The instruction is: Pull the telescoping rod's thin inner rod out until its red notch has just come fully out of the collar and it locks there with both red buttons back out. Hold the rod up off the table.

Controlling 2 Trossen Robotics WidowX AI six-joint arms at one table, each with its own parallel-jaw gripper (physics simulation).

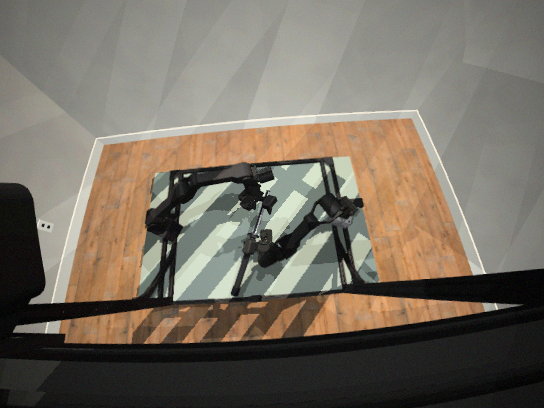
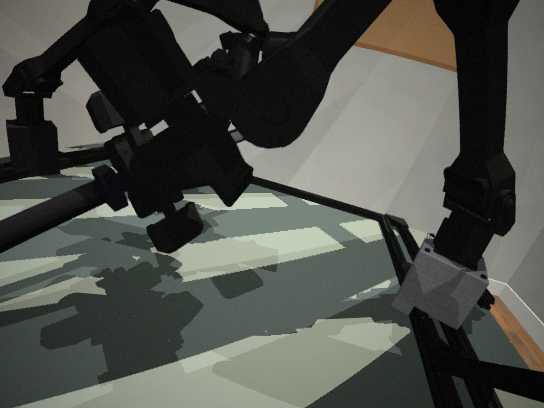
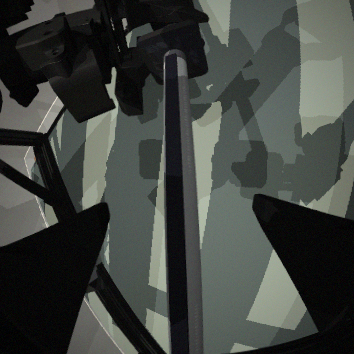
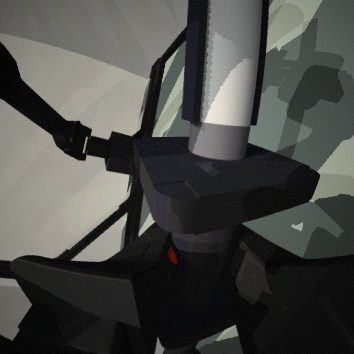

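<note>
The telescoping rod's pale inner rod point(image 1: 260, 220) point(image 3: 175, 125) point(image 4: 232, 75) comes out of the dark collar point(image 3: 197, 60) point(image 4: 230, 185). The dark outer tube point(image 1: 241, 275) point(image 2: 50, 212) reaches toward the table's front and hangs above the table. My right gripper point(image 1: 250, 244) point(image 2: 131, 167) point(image 4: 193, 215) is shut on the rod's outer part beside the collar. One red button point(image 4: 172, 255) shows near its fingers; the other button and the red notch do not show. My left gripper point(image 1: 259, 201) point(image 3: 182, 205) is open, its fingers on both sides of the inner rod, gaps visible.
The pale green table point(image 1: 200, 280) has a black metal frame point(image 1: 345, 250) point(image 2: 320, 200) along its sides and back. The right arm's silver base block point(image 2: 440, 285) is at the right. Striped light and arm shadows lie across the table.
</note>
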